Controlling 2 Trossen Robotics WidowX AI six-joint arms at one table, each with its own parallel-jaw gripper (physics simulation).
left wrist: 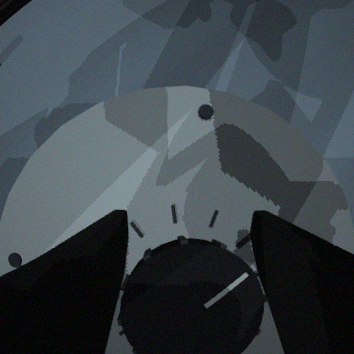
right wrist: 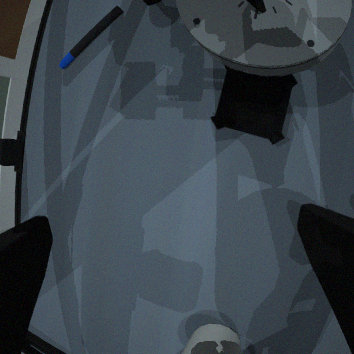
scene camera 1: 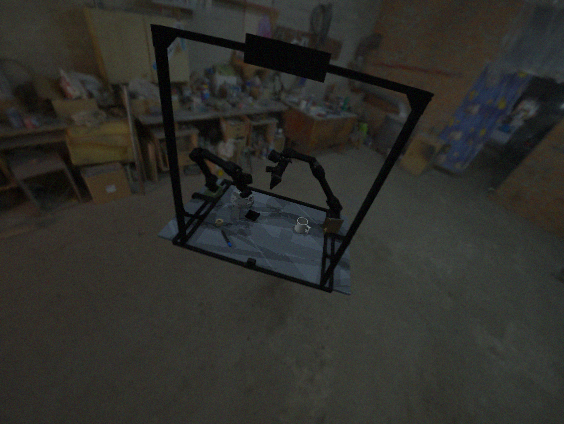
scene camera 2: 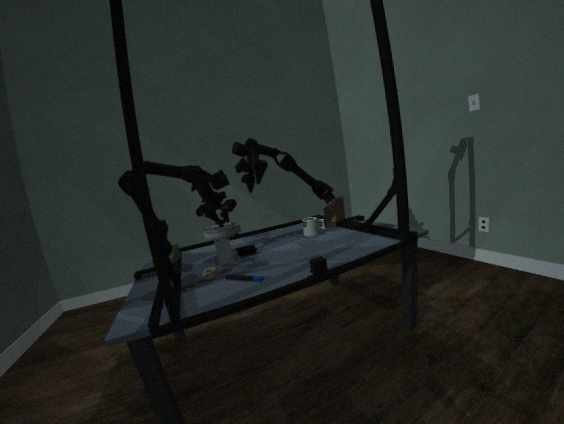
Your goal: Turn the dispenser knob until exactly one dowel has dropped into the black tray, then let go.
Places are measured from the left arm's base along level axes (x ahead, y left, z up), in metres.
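Pixels of known places: left gripper, between the fingertips: (left wrist: pixel 190 222); right gripper, between the fingertips: (right wrist: pixel 175 224) (scene camera 1: pixel 270 187) (scene camera 2: pixel 254 188); left arm's base, origin of its link: (scene camera 1: pixel 213 188); right arm's base, origin of its link: (scene camera 1: pixel 334 218) (scene camera 2: pixel 332 202).
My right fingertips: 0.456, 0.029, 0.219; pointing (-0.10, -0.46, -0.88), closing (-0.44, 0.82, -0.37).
Note:
Ahead of a thing's pixels: the offset from my right fingertips to its top centre, as dx, dy, dz. "pt": to the spot under its first point.
The pale dispenser @(-0.170, -0.050, -0.140) (scene camera 1: pixel 242 201) (scene camera 2: pixel 224 251) (left wrist: pixel 75 200) (right wrist: pixel 325 25) stands at the left of the table in the scene views. Its round black knob @(-0.170, -0.050, -0.112) (left wrist: pixel 185 320) has a light pointer line aimed up and right in the left wrist view. My left gripper (scene camera 1: pixel 245 194) (scene camera 2: pixel 223 222) (left wrist: pixel 190 222) is shut on the knob, one finger at each side. The black tray @(-0.083, -0.033, -0.262) (scene camera 1: pixel 252 215) (scene camera 2: pixel 246 250) (right wrist: pixel 255 107) sits beside the dispenser, partly under its disc in the right wrist view; no dowel can be made out in it. My right gripper (scene camera 1: pixel 273 186) (scene camera 2: pixel 255 187) (right wrist: pixel 175 224) is open, high above the table.
A white mug @(pt +0.267, +0.050, -0.210) (scene camera 1: pixel 301 225) (scene camera 2: pixel 310 227) (right wrist: pixel 212 342) stands to the right, near a brown block (scene camera 1: pixel 332 225) (scene camera 2: pixel 334 212). A blue-tipped dark pen @(-0.084, -0.319, -0.270) (scene camera 1: pixel 227 238) (scene camera 2: pixel 242 277) (right wrist: pixel 95 35) and a small yellowish item @(-0.212, -0.239, -0.261) (scene camera 1: pixel 219 222) (scene camera 2: pixel 209 273) lie at the left. Black frame posts @(pt -0.248, -0.509, +0.322) (scene camera 1: pixel 172 150) (scene camera 2: pixel 131 110) rise around the table.

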